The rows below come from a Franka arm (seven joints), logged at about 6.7 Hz.
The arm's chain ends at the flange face. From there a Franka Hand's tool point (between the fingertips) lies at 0.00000 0.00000 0.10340 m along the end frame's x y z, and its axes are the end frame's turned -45 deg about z.
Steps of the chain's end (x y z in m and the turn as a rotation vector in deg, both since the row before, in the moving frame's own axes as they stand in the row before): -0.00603 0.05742 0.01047 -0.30 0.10 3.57; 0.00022 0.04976 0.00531 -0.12 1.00 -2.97; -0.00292 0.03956 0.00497 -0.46 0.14 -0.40; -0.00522 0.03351 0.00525 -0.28 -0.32 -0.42; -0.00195 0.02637 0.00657 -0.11 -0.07 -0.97; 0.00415 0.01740 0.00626 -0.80 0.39 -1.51; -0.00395 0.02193 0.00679 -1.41 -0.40 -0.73; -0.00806 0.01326 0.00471 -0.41 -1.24 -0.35; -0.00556 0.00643 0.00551 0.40 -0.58 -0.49; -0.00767 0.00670 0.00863 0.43 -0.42 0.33; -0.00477 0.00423 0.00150 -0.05 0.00 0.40
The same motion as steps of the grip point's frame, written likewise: -0.04514 0.03684 0.01047 -0.28 -0.14 3.57; -0.03387 0.03674 0.00529 -0.79 0.62 -2.97; -0.03044 0.02668 0.00497 -0.42 -0.23 -0.40; -0.02815 0.01996 0.00525 0.03 -0.42 -0.42; -0.02025 0.01732 0.00657 -0.03 -0.13 -0.97; -0.00987 0.01676 0.00625 -0.84 -0.29 -1.51; -0.02060 0.01402 0.00676 -0.71 -1.28 -0.73; -0.01718 0.00262 0.00468 0.59 -1.17 -0.35; -0.00871 -0.00063 0.00550 0.69 -0.13 -0.49; -0.01015 -0.00177 0.00862 0.60 0.01 0.33; -0.00643 -0.00032 0.00150 -0.04 -0.04 0.40
